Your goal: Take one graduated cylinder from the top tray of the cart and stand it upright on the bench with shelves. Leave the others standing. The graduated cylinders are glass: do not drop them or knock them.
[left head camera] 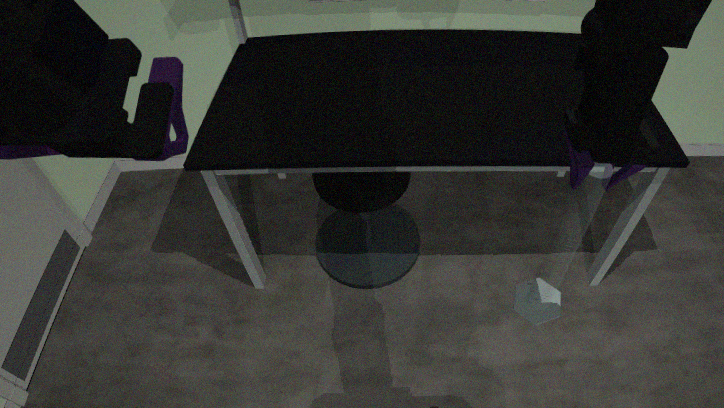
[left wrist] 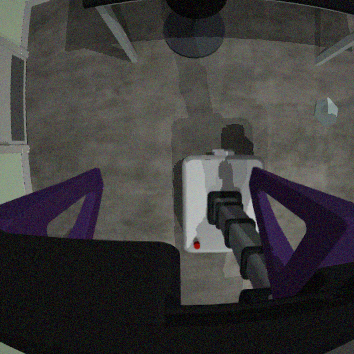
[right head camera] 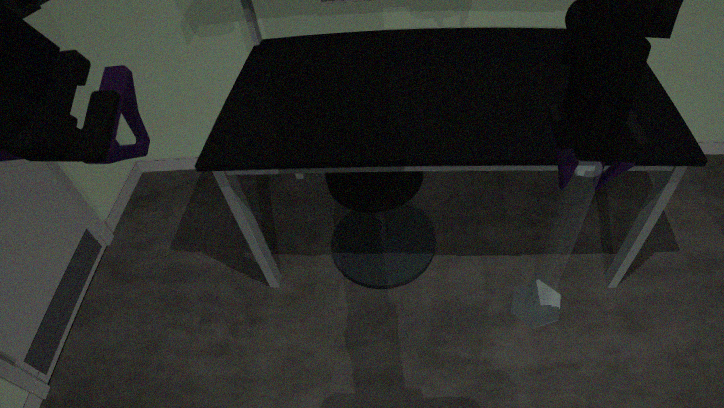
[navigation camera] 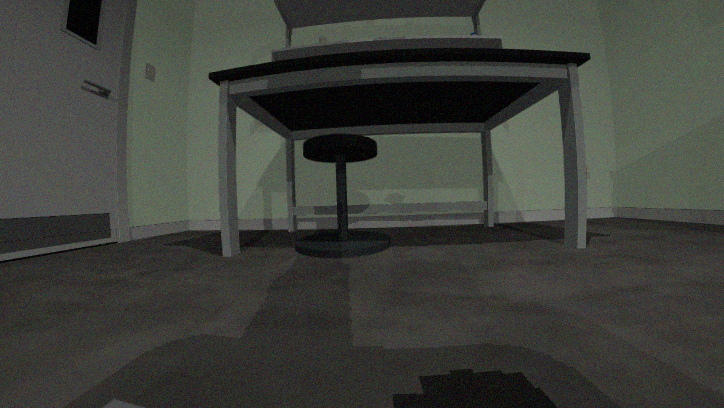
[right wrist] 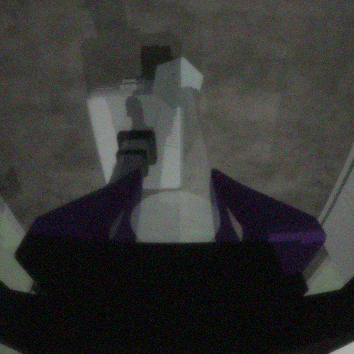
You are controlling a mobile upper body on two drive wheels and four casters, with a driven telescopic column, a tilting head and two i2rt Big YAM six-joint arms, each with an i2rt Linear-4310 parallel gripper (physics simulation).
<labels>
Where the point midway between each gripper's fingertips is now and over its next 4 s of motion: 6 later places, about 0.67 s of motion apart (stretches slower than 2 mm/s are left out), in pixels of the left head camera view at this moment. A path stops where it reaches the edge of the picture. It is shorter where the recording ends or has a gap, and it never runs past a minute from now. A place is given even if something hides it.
My left gripper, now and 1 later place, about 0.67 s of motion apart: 130, 144; 186, 52
My right gripper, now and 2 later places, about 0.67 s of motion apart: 588, 187; 561, 120; 520, 26
</labels>
